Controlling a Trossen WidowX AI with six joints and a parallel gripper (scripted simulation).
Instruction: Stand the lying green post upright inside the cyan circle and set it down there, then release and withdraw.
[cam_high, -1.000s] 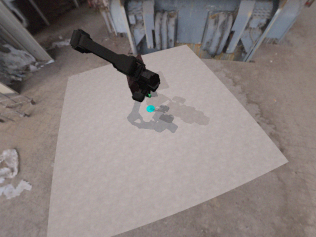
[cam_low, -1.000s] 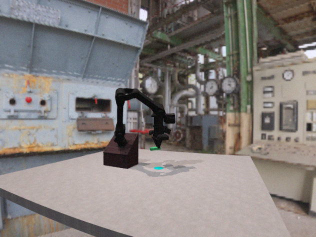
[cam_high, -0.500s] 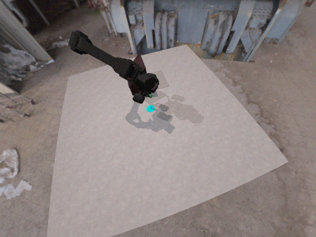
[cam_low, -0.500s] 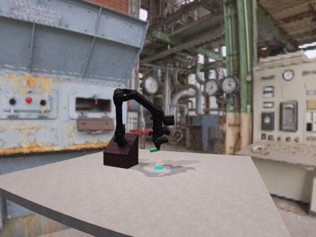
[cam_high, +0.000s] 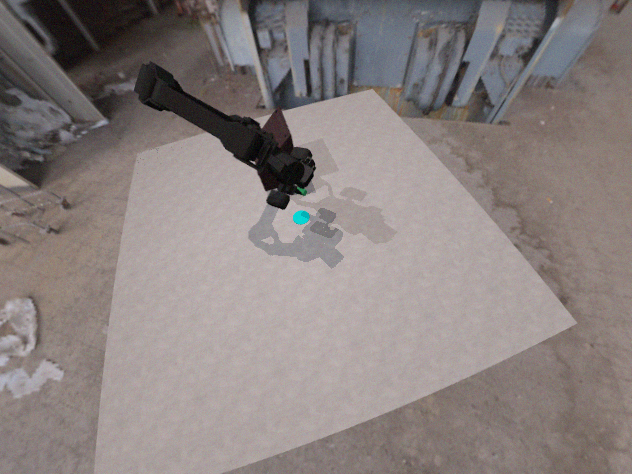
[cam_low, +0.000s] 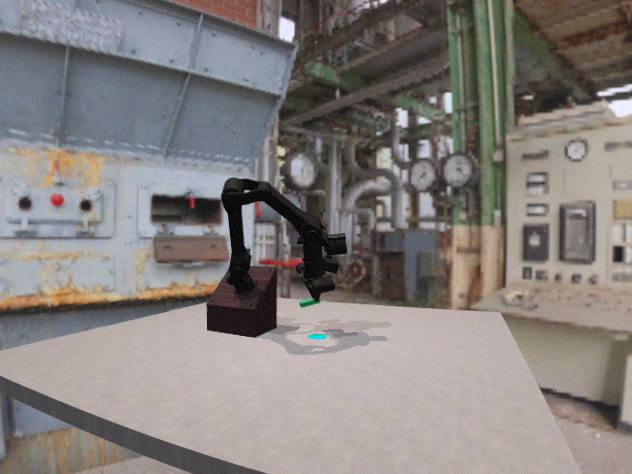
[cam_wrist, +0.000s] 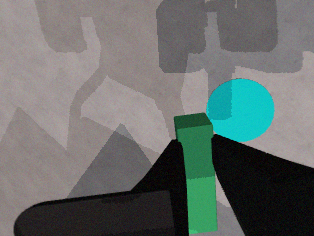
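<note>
Right now my gripper tip is 11 cm above the cyan circle, 2 cm to the left of it and 2 cm short of it. The rest, counted from my gripper tip: green post (1 cm to the right, 1 cm below, 1 cm behind).
</note>
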